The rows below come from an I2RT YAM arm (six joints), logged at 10 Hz.
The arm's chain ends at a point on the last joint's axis. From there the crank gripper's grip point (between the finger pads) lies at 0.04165 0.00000 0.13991 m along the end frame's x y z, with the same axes.
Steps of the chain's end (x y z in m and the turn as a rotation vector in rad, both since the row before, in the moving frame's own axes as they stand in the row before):
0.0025, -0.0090, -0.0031, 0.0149, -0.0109, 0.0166
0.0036, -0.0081, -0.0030, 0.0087, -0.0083, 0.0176
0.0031, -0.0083, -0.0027, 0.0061, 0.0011, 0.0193
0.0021, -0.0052, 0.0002, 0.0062, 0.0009, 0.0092
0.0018, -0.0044, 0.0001, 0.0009, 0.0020, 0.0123
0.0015, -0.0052, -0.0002, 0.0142, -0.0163, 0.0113
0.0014, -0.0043, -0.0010, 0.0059, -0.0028, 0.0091
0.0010, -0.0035, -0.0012, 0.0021, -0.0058, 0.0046
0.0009, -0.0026, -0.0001, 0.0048, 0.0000, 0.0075
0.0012, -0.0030, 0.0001, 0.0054, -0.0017, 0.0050
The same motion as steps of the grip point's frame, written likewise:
0.0010, -0.0104, -0.0027, 0.0149, -0.0109, 0.0166
0.0024, -0.0086, -0.0027, 0.0087, -0.0083, 0.0176
0.0033, -0.0083, -0.0027, 0.0061, 0.0011, 0.0193
0.0022, -0.0057, 0.0002, 0.0062, 0.0009, 0.0092
0.0021, -0.0040, 0.0000, 0.0009, 0.0020, 0.0123
-0.0008, -0.0067, 0.0004, 0.0142, -0.0163, 0.0113
0.0010, -0.0047, -0.0009, 0.0059, -0.0028, 0.0091
0.0002, -0.0036, -0.0010, 0.0021, -0.0058, 0.0046
0.0009, -0.0030, -0.0001, 0.0048, 0.0000, 0.0075
0.0010, -0.0035, 0.0002, 0.0054, -0.0017, 0.0050

